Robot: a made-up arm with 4 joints. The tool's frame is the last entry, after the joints. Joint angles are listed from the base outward.
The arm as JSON. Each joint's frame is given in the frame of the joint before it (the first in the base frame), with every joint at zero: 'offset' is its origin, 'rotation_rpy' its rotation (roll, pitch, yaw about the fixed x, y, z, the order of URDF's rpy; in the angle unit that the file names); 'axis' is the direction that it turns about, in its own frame. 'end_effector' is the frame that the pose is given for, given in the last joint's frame.
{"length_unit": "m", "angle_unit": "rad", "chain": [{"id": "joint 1", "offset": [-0.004, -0.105, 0.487], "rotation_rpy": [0.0, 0.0, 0.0], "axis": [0.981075, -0.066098, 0.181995]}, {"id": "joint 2", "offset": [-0.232, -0.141, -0.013], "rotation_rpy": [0.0, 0.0, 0.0], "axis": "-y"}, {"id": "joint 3", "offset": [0.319, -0.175, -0.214], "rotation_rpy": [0.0, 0.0, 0.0], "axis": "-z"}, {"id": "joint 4", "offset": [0.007, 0.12, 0.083], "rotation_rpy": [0.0, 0.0, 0.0], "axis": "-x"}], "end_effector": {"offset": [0.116, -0.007, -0.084], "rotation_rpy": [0.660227, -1.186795, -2.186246]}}
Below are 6 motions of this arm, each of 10 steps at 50 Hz.
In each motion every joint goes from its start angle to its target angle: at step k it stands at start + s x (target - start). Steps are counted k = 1, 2, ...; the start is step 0. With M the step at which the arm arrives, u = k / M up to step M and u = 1 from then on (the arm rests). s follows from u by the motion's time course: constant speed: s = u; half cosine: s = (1 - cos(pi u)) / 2; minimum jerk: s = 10 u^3 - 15 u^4 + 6 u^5.
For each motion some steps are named. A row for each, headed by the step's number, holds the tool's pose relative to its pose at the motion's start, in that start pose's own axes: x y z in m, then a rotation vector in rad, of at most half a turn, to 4 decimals.
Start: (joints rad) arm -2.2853 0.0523 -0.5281 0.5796
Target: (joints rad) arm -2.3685 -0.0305 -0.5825 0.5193
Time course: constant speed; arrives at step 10
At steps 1, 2, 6, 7, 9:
1: -0.0011 -0.0032 0.0013 0.0063 0.0057 0.0099
2: -0.0022 -0.0065 0.0025 0.0124 0.0114 0.0198
6: -0.0061 -0.0201 0.0072 0.0356 0.0348 0.0602
7: -0.0069 -0.0237 0.0083 0.0410 0.0408 0.0704
9: -0.0085 -0.0309 0.0105 0.0514 0.0528 0.0910

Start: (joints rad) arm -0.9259 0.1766 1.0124 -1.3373
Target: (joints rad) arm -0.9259 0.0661 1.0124 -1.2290
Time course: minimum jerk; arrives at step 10
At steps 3, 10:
3: 0.0042 -0.0016 -0.0110 -0.0022 -0.0342 0.0020
10: 0.0292 -0.0105 -0.0655 -0.0135 -0.2094 0.0149

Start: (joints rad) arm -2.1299 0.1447 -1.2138 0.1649
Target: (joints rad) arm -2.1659 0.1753 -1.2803 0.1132
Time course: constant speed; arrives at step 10
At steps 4, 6, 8, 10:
4: 0.0057 -0.0031 0.0028 0.0225 0.0114 0.0130
6: 0.0086 -0.0047 0.0043 0.0336 0.0172 0.0198
8: 0.0115 -0.0063 0.0057 0.0447 0.0231 0.0269
10: 0.0144 -0.0079 0.0071 0.0558 0.0290 0.0342

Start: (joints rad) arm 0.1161 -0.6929 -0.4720 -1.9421
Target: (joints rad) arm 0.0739 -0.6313 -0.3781 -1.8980
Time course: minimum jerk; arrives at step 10
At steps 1, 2, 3, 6, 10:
1: 0.0000 0.0002 0.0002 0.0011 -0.0006 -0.0006
2: 0.0001 0.0011 0.0016 0.0075 -0.0043 -0.0038
3: 0.0004 0.0031 0.0046 0.0210 -0.0121 -0.0108
6: 0.0015 0.0126 0.0200 0.0878 -0.0501 -0.0454
10: 0.0021 0.0181 0.0298 0.1284 -0.0732 -0.0668

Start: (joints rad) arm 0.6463 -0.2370 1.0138 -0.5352
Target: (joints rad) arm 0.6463 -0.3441 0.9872 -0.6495
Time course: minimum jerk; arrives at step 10
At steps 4, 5, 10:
4: -0.0075 -0.0081 -0.0132 -0.0098 0.0069 0.0176
5: -0.0115 -0.0128 -0.0208 -0.0159 0.0109 0.0277
10: -0.0216 -0.0261 -0.0420 -0.0339 0.0216 0.0549

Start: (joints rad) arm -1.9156 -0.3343 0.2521 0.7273
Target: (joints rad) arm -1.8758 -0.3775 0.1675 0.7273
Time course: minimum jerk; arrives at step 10
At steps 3, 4, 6, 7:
3: -0.0023 -0.0018 0.0056 0.0174 0.0078 -0.0002
4: -0.0045 -0.0036 0.0109 0.0339 0.0153 -0.0005
6: -0.0093 -0.0080 0.0234 0.0729 0.0332 -0.0015
7: -0.0113 -0.0099 0.0287 0.0894 0.0409 -0.0021

